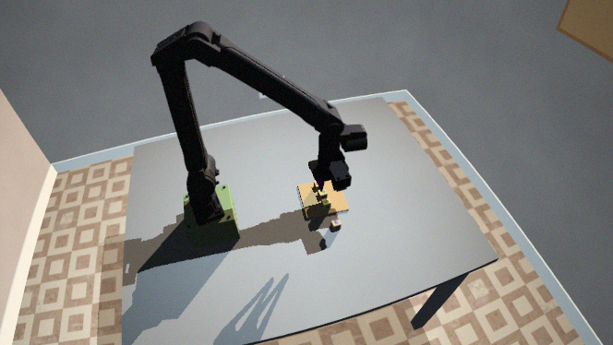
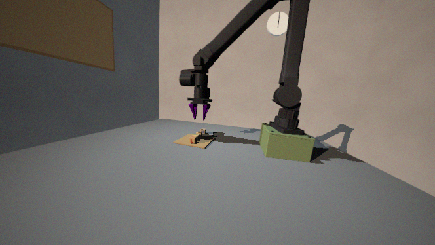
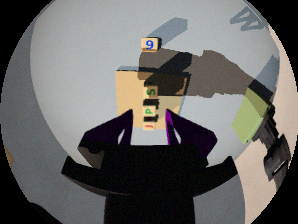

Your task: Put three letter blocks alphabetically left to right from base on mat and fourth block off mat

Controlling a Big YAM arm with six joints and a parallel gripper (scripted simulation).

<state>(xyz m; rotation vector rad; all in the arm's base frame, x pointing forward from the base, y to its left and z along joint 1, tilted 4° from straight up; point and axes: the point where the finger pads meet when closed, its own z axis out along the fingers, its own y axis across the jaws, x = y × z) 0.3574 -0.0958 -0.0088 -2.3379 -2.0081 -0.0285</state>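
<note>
The block is 8 cm below my hand, 4 cm to the left of it and 1 cm ahead of it. From my hand the other things lie so: tan mat (10 cm below, 4 cm to the left, 1 cm ahead).
</note>
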